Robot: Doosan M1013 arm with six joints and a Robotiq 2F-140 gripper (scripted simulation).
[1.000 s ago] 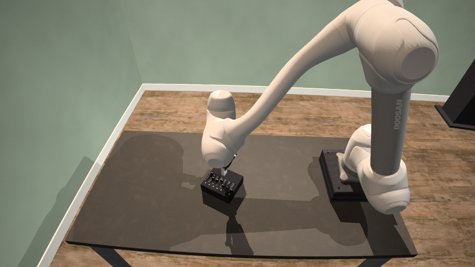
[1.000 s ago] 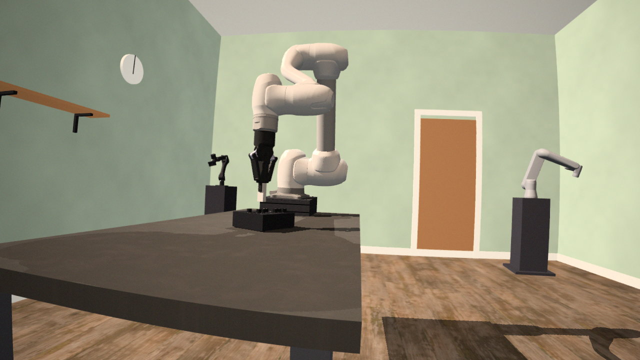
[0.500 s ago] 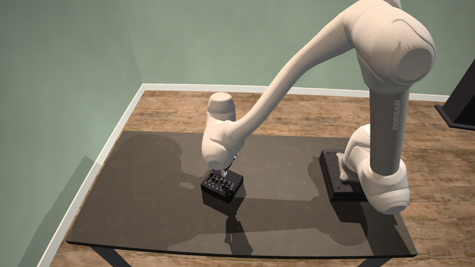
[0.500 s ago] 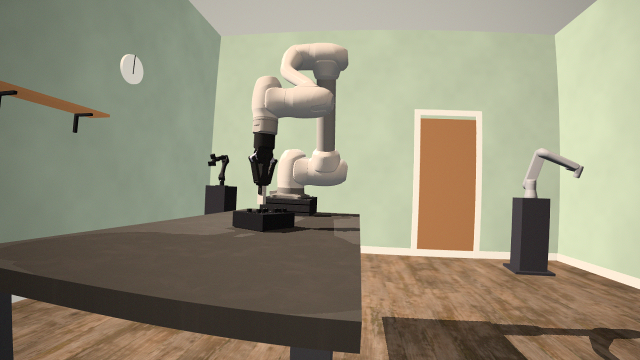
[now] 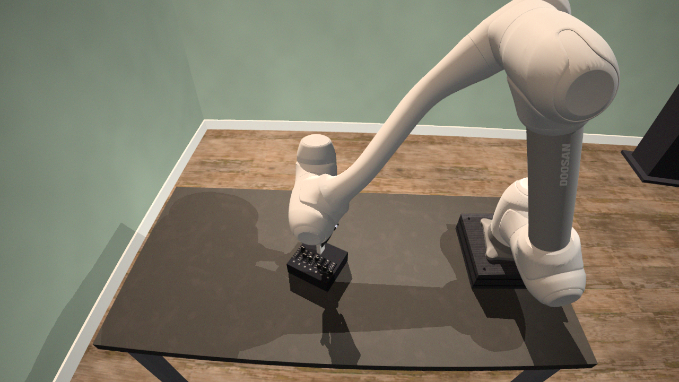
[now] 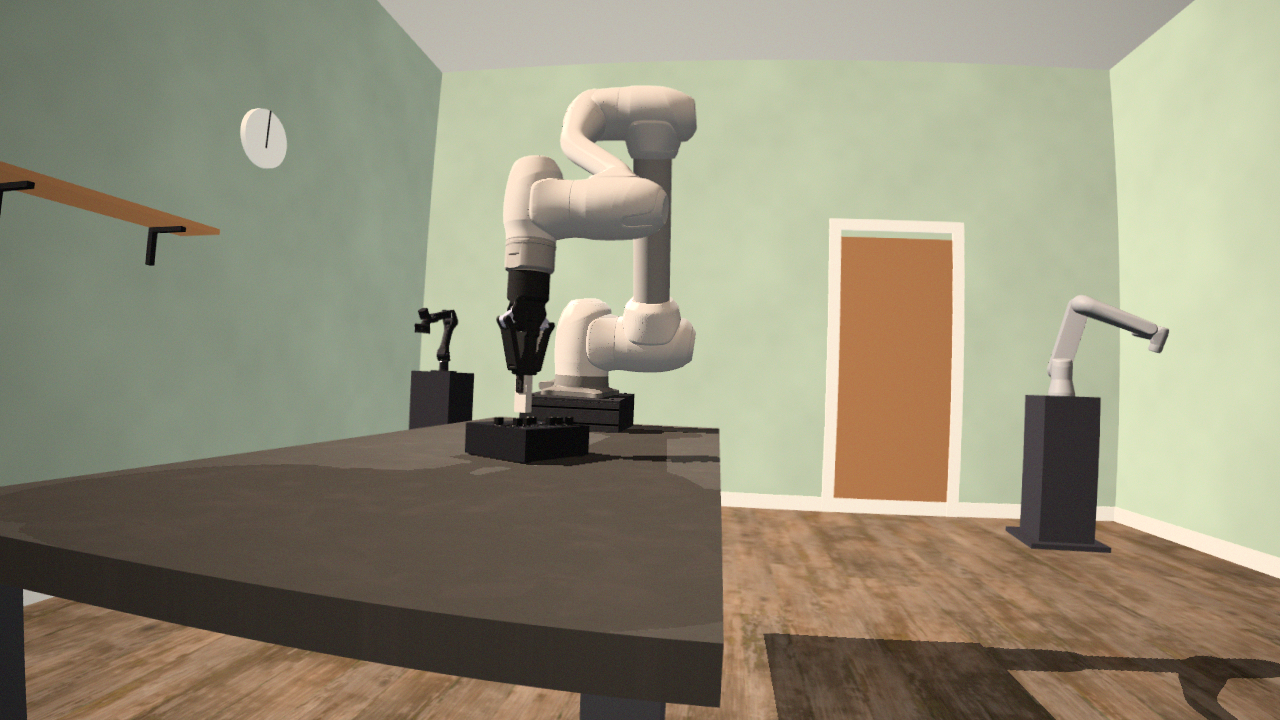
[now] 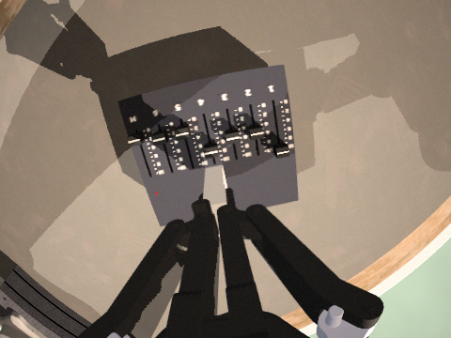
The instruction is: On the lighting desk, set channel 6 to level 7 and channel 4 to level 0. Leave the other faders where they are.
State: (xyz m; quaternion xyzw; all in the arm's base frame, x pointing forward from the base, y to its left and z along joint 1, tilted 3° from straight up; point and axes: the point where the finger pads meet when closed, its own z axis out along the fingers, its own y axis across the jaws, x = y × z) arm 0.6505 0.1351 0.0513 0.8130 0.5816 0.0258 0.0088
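Now: the channel 4 fader knob 10 mm ahead of my hand, 20 mm to the left of it and 40 mm below it. The rest, counted from my hand: channel 6 fader knob 30 mm behind, 60 mm to the left, 40 mm below.
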